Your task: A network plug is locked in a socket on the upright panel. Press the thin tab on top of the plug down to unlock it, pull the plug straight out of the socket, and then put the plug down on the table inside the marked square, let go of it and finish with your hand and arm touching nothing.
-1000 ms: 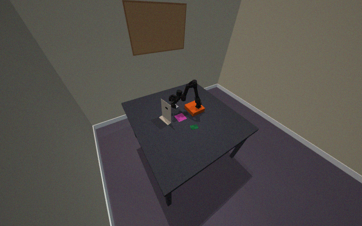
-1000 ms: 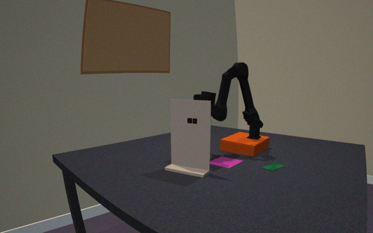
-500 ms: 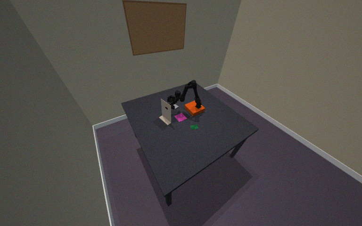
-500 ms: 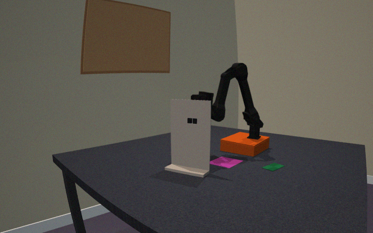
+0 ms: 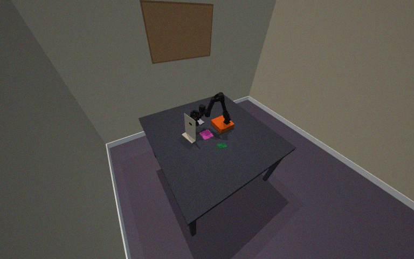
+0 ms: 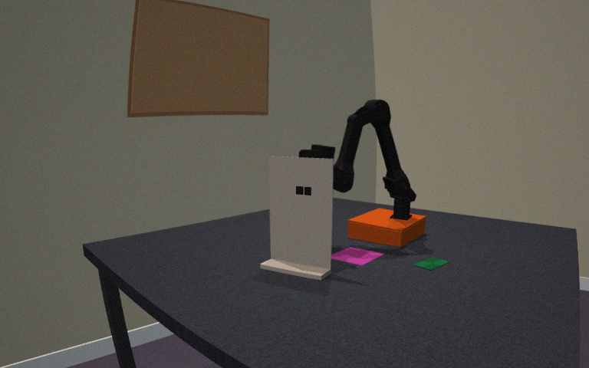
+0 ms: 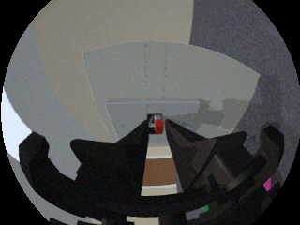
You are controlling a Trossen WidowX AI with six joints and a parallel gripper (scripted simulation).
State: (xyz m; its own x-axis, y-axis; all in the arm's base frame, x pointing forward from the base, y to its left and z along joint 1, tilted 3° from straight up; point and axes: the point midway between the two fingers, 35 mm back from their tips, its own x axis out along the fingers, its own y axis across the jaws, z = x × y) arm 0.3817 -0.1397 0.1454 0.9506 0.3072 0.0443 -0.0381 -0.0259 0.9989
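Now: the magenta square 190 mm below my gripper tip, 140 mm behind it and 80 mm to the left of it. Round my gripper tip: upright grey panel 70 mm below, 20 mm ahead, 10 mm to the left.
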